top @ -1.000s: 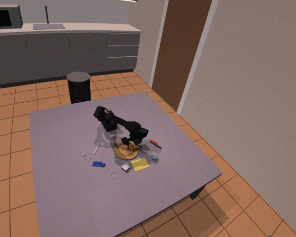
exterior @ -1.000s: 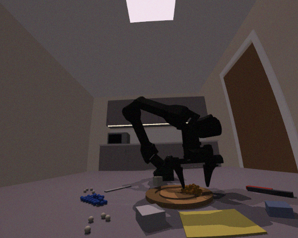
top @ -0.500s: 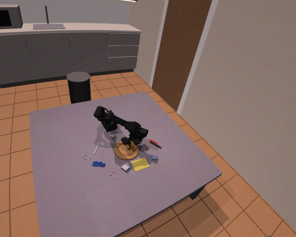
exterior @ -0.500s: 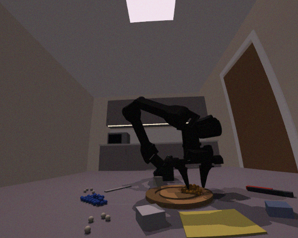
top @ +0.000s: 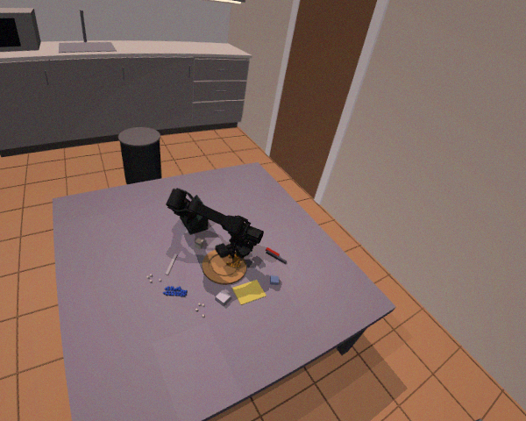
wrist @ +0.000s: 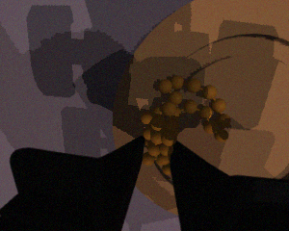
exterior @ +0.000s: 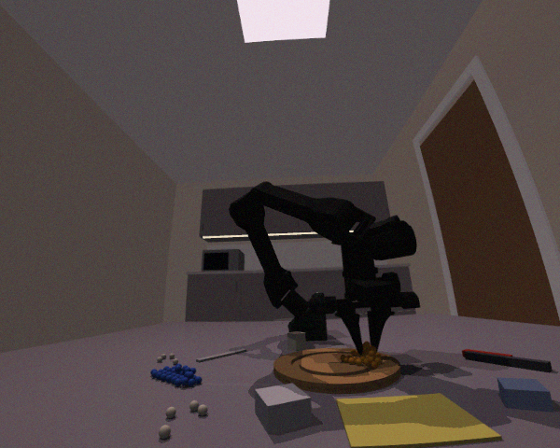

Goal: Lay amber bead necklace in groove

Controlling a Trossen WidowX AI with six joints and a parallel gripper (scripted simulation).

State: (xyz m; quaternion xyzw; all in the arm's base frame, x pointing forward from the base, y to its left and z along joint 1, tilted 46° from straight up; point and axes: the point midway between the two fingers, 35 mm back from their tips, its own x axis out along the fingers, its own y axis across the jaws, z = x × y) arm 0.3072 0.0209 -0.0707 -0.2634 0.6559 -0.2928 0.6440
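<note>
The round wooden bead board is 10 mm ahead of my gripper tip, 60 mm to the right of it and 10 mm below it. Also, from my gripper tip: blue block 190 mm ahead, 90 mm to the left, 10 mm below; red-and-black tool 70 mm ahead, 190 mm to the left, 10 mm below; yellow pad 180 mm ahead, 40 mm to the right, 20 mm below.
</note>
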